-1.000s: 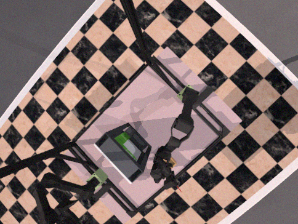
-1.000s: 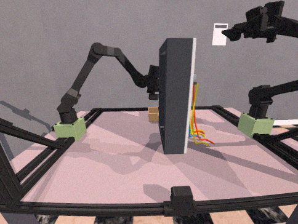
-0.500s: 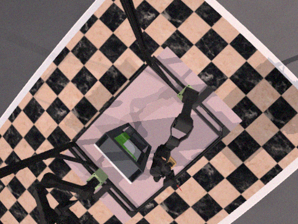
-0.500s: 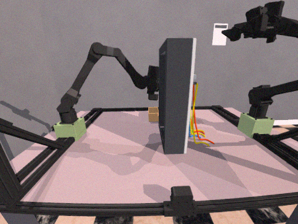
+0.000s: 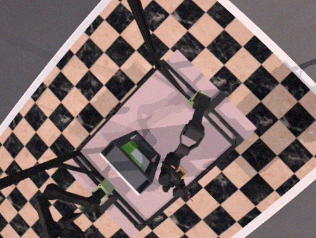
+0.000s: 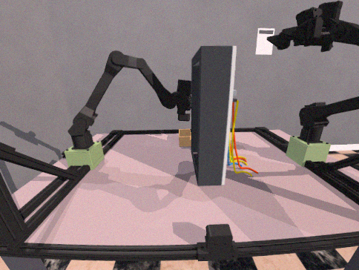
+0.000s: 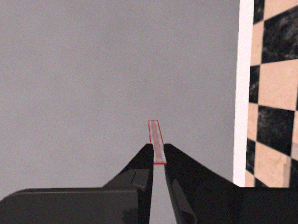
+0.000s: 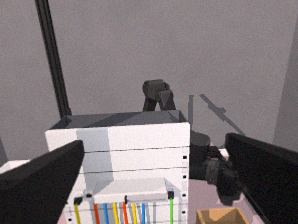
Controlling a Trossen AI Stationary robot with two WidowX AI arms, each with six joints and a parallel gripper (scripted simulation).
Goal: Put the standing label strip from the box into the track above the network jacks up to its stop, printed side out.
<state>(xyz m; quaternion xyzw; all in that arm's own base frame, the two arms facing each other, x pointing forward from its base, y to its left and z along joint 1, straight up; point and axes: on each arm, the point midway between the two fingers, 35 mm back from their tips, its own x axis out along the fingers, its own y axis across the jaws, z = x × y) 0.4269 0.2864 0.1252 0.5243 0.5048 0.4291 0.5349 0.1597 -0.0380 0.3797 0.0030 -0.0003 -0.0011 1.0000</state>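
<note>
Now: left hand 5 cm short of the label strip and 1 cm to the left of it. Also, from my left hand: rack panel 32 cm behind, 10 cm to the right, 1 cm below.
Right now the label strip is 330 mm to the left of my right hand, 310 mm ahead of it and 270 mm below it. Also, from my right hand: rack panel: 270 mm below, 230 mm to the left, 60 mm behind.
</note>
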